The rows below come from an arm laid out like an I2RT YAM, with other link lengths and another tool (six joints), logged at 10 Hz.
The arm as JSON. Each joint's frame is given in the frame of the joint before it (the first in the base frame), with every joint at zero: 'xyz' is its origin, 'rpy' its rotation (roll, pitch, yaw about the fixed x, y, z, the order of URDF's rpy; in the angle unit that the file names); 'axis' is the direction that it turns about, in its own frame. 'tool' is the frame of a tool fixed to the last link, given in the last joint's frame.
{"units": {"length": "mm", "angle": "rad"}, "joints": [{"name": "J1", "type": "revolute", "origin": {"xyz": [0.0, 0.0, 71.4], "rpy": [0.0, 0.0, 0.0]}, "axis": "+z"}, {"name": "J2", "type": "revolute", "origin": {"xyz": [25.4, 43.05, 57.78], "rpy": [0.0, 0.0, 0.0]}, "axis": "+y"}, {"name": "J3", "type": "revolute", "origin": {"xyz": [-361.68, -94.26, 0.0], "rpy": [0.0, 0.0, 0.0]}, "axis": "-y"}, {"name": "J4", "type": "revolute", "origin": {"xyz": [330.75, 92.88, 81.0], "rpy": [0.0, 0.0, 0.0]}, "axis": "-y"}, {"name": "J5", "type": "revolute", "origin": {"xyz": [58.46, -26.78, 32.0], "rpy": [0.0, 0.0, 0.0]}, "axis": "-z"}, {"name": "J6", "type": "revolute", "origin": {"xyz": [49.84, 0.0, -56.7], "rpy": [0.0, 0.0, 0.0]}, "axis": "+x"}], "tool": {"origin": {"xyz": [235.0, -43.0, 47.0], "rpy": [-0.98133, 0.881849, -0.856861]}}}
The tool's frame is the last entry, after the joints.
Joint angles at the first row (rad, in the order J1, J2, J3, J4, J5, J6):
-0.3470, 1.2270, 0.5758, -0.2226, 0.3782, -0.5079
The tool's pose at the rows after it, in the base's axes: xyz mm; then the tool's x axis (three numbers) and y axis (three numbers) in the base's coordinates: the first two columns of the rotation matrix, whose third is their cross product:
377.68, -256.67, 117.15, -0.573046, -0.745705, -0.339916, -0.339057, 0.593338, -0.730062
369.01, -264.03, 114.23, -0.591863, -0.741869, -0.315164, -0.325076, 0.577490, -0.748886
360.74, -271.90, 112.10, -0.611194, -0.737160, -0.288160, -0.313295, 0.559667, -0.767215
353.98, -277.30, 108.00, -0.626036, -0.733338, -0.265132, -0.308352, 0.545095, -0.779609
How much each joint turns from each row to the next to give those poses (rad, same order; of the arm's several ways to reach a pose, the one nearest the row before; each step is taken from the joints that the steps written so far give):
-0.0003, -0.0244, -0.0419, 0.0538, 0.0348, -0.0019
0.0000, 0.0000, -0.0309, 0.0423, 0.0396, -0.0027
-0.0016, 0.0042, -0.0271, 0.0428, 0.0401, -0.0061
-0.0003, 0.0088, -0.0248, 0.0396, 0.0313, -0.0065

